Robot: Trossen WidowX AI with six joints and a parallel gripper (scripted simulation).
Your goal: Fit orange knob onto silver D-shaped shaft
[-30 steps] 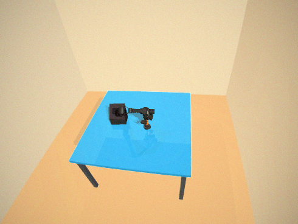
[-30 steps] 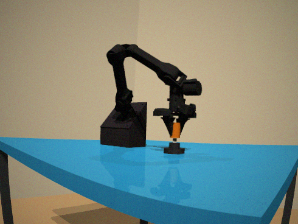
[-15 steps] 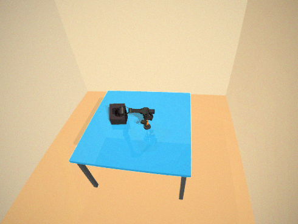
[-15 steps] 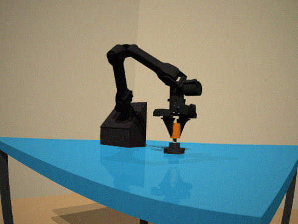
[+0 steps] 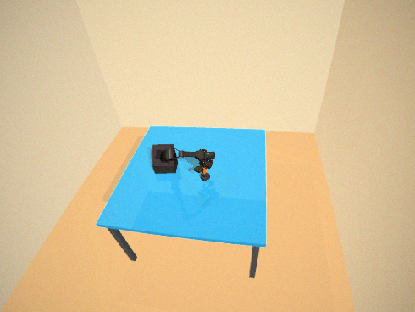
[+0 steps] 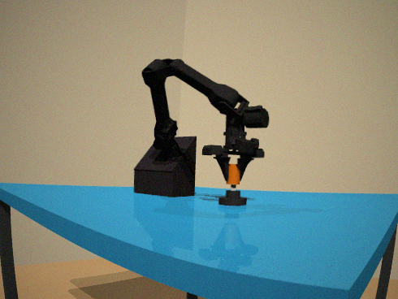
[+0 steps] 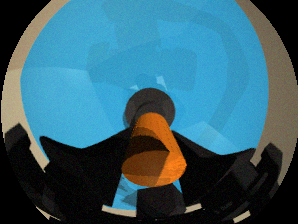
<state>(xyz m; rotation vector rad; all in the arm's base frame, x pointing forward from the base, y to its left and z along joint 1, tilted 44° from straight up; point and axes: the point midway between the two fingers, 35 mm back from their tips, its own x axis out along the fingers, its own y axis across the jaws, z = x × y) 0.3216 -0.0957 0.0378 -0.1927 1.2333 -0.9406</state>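
Right now my gripper tip is 3 cm below the orange knob. Round my gripper tip: round pedestal 4 cm below.
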